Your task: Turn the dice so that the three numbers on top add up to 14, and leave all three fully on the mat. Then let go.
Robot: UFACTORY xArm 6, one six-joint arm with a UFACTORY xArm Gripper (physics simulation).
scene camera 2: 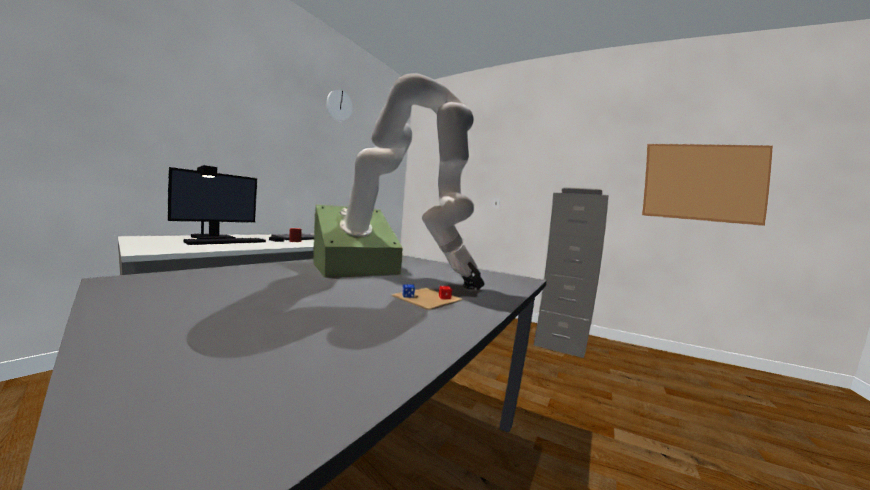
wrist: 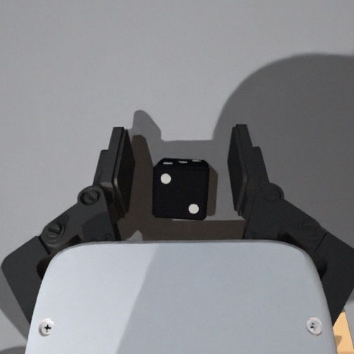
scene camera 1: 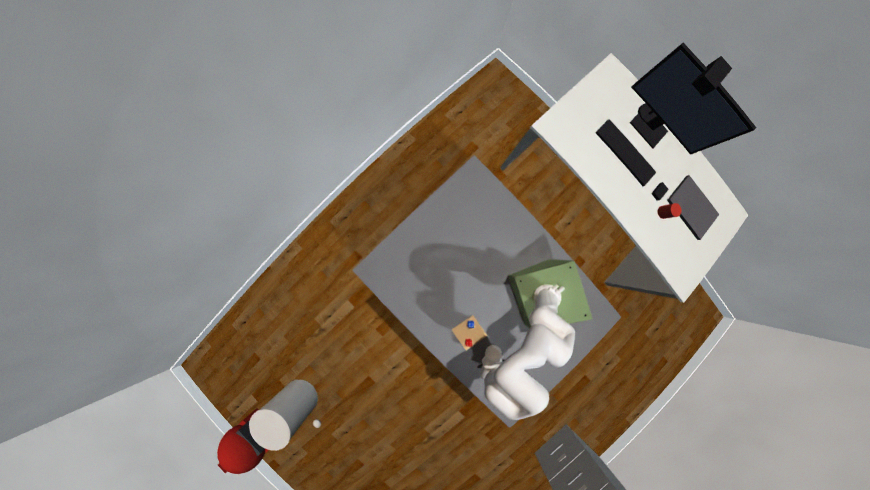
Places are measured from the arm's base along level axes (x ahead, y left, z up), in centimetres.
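Where they show: gripper, fingertip midpoint: (scene camera 2: pixel 475 284); arm's base at its link origin: (scene camera 2: pixel 356 227) (scene camera 1: pixel 547 297).
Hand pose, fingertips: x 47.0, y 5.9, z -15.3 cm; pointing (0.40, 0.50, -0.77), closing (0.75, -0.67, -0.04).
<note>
Things, the pixels of their top centre, and the offset from my fingertips. Level surfaces: height alone.
- blue die at its top centre: (scene camera 2: pixel 409 285) (scene camera 1: pixel 471 325) dy -24.2, dx -12.9, dz +2.3 cm
- red die at its top centre: (scene camera 2: pixel 445 287) (scene camera 1: pixel 469 343) dy -19.1, dx -4.2, dz +2.3 cm
- tan mat at its top centre: (scene camera 2: pixel 427 296) (scene camera 1: pixel 469 332) dy -21.5, dx -8.4, dz -0.8 cm
- grey table at its surface level: dz -1.2 cm
A black die (wrist: pixel 180 191) with two white pips on the face towards the wrist camera lies on the table, off the mat. My gripper (wrist: pixel 180 143) (scene camera 2: pixel 473 283) is open, with one finger on each side of the black die and a gap at both sides. A blue die (scene camera 1: pixel 470 324) (scene camera 2: pixel 408 290) and a red die (scene camera 1: pixel 468 342) (scene camera 2: pixel 445 292) sit apart on the tan mat (scene camera 1: pixel 461 333) (scene camera 2: pixel 427 303). Their top numbers are too small to read. In the wrist view the mat's corner (wrist: pixel 345 332) shows at the lower right.
The grey table (scene camera 1: pixel 395 261) (scene camera 2: pixel 182 389) carries the green base block (scene camera 1: pixel 575 298) (scene camera 2: pixel 362 260) of the arm. The table's edge runs close beyond the mat and gripper. A white desk (scene camera 1: pixel 584 127) and a grey filing cabinet (scene camera 2: pixel 572 267) stand away from the table.
</note>
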